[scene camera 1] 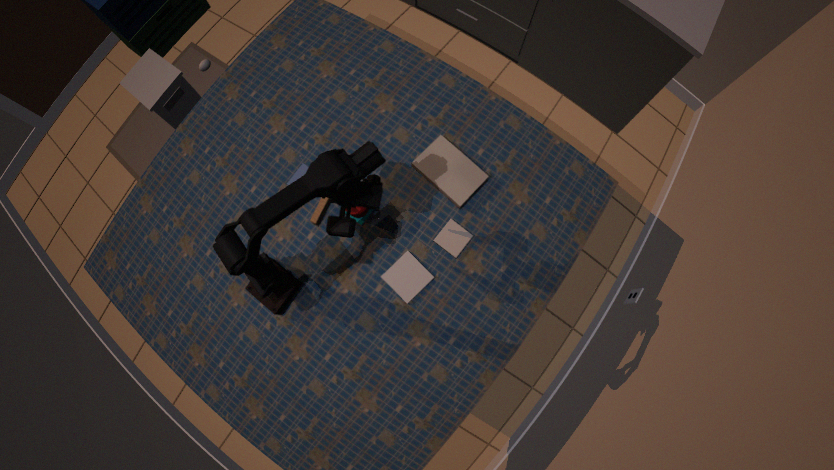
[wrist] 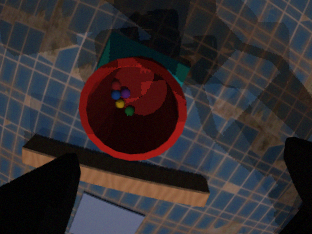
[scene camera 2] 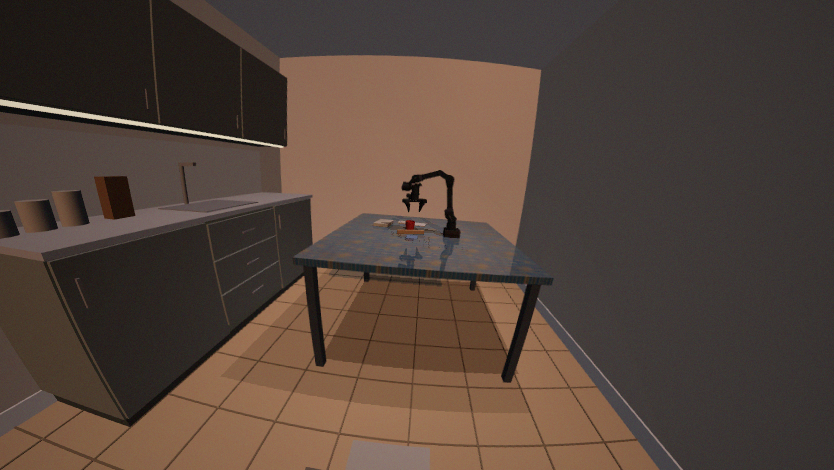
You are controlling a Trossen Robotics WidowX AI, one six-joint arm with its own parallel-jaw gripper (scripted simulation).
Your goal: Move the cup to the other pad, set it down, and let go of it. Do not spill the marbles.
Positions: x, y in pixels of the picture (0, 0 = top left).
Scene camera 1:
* my gripper: 350, 204
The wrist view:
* my gripper: 184, 157
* wooden bar: 142, 180
